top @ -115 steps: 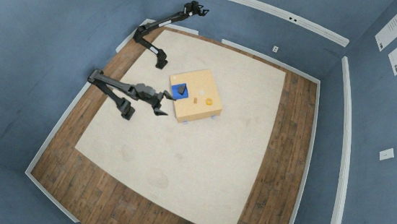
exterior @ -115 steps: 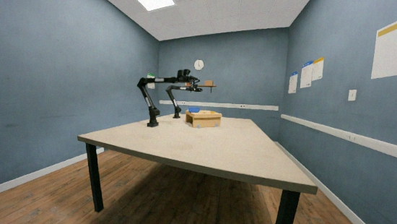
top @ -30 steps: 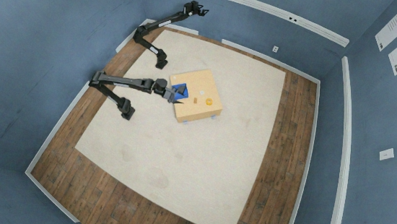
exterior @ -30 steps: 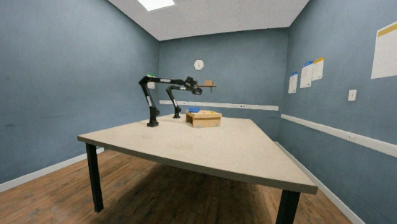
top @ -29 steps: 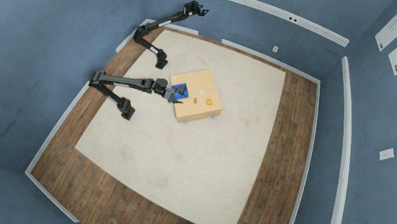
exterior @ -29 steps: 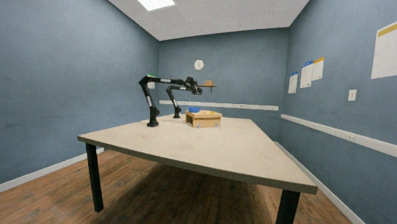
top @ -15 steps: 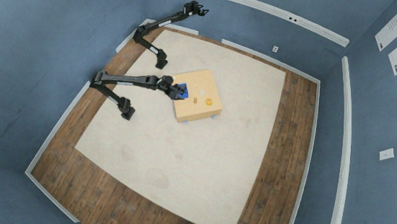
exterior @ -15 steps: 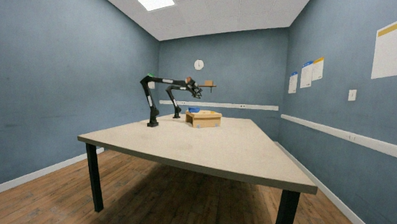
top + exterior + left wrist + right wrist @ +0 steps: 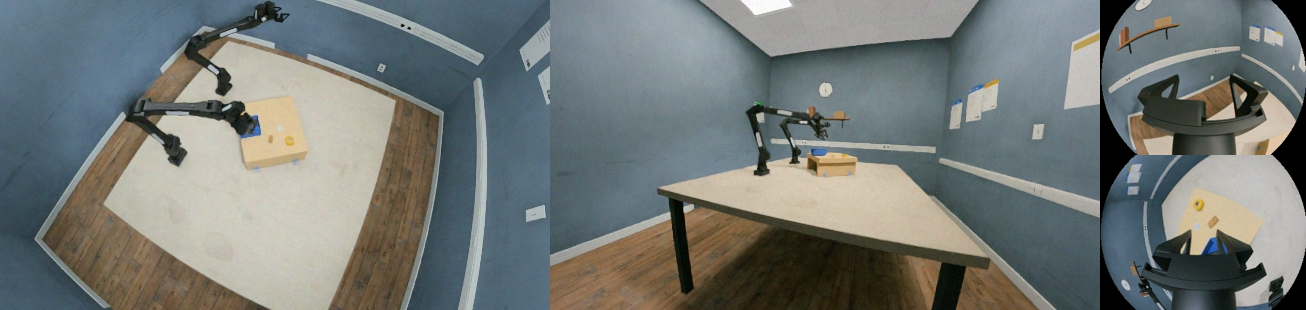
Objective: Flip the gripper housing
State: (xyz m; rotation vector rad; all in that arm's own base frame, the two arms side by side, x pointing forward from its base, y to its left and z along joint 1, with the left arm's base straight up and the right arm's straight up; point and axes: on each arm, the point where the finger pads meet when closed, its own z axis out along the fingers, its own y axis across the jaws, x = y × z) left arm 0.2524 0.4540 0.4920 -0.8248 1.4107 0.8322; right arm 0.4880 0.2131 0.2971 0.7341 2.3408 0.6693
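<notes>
The blue tray is 8 cm behind my right hand, 7 cm to the left of it and 14 cm below it. From my right hand the other things lie so: brown block (6 cm ahead, 6 cm to the left, 16 cm below).
</notes>
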